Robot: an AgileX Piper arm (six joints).
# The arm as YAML. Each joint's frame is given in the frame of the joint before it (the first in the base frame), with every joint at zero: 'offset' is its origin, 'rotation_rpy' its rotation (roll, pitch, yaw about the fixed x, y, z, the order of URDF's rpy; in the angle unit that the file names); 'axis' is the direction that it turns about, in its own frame. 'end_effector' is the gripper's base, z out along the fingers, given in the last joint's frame.
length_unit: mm
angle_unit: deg
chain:
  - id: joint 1
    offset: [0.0, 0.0, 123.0]
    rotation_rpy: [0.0, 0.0, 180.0]
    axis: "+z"
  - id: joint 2
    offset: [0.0, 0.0, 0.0]
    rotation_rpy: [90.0, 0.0, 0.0]
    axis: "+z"
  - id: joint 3
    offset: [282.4, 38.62, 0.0]
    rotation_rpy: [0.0, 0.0, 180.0]
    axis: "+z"
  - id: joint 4
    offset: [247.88, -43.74, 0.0]
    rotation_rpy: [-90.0, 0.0, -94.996]
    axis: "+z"
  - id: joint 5
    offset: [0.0, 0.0, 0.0]
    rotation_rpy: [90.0, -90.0, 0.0]
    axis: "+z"
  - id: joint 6
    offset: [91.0, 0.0, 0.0]
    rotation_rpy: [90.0, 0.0, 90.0]
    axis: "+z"
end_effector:
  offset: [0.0, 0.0, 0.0]
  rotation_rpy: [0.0, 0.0, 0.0]
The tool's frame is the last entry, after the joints.
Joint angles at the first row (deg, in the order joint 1, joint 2, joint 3, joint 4, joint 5, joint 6):
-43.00, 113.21, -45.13, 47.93, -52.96, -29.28
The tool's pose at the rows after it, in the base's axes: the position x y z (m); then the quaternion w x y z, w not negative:
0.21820, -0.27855, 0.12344, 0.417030, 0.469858, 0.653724, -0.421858
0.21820, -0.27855, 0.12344, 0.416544, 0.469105, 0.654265, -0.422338
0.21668, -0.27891, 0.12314, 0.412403, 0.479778, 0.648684, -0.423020
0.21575, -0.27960, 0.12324, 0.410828, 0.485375, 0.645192, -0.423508
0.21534, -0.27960, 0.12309, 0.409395, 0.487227, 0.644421, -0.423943
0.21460, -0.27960, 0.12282, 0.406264, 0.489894, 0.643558, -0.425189
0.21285, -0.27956, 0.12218, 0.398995, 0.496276, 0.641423, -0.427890
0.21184, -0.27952, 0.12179, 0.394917, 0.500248, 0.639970, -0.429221
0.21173, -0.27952, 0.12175, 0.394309, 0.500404, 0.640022, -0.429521
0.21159, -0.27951, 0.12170, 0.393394, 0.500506, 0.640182, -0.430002
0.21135, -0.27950, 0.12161, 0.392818, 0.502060, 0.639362, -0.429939
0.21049, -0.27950, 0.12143, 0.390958, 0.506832, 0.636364, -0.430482
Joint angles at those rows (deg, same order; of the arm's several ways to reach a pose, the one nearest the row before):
-43.28, 113.98, -45.34, 47.02, -53.08, -29.50
-43.28, 113.98, -45.34, 47.02, -53.08, -29.63
-43.28, 113.99, -45.45, 48.54, -53.08, -29.74
-43.37, 113.99, -45.56, 49.23, -53.08, -29.74
-43.37, 113.99, -45.56, 49.57, -53.08, -29.85
-43.37, 113.99, -45.56, 50.20, -53.08, -30.20
-43.37, 113.98, -45.56, 51.66, -53.08, -30.97
-43.37, 113.99, -45.56, 52.51, -53.08, -31.36
-43.37, 113.99, -45.56, 52.60, -53.08, -31.45
-43.37, 113.98, -45.56, 52.73, -53.08, -31.60
-43.37, 113.98, -45.56, 52.93, -53.08, -31.59
-43.37, 113.98, -45.56, 53.61, -53.17, -31.58

